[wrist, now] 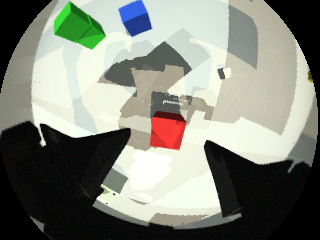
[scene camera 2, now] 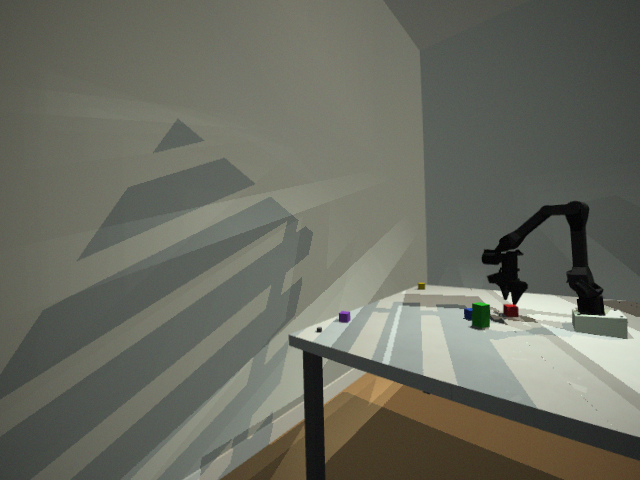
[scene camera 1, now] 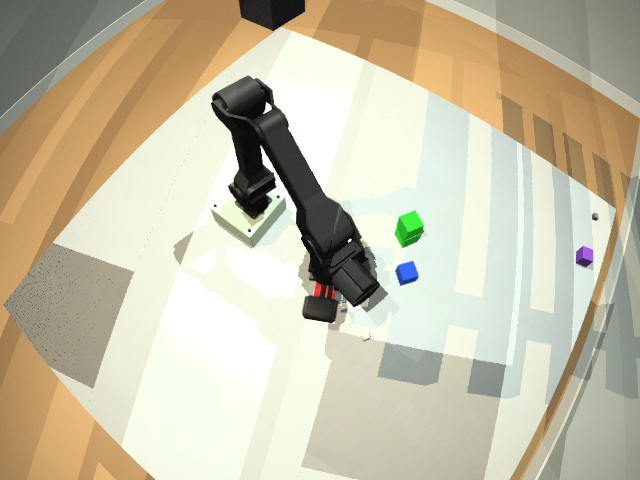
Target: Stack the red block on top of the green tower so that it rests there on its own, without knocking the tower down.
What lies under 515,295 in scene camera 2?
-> The gripper.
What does the gripper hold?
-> Nothing.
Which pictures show the gripper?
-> The wrist view, scene camera 2 and scene camera 1: all of them.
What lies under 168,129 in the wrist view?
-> A red block.
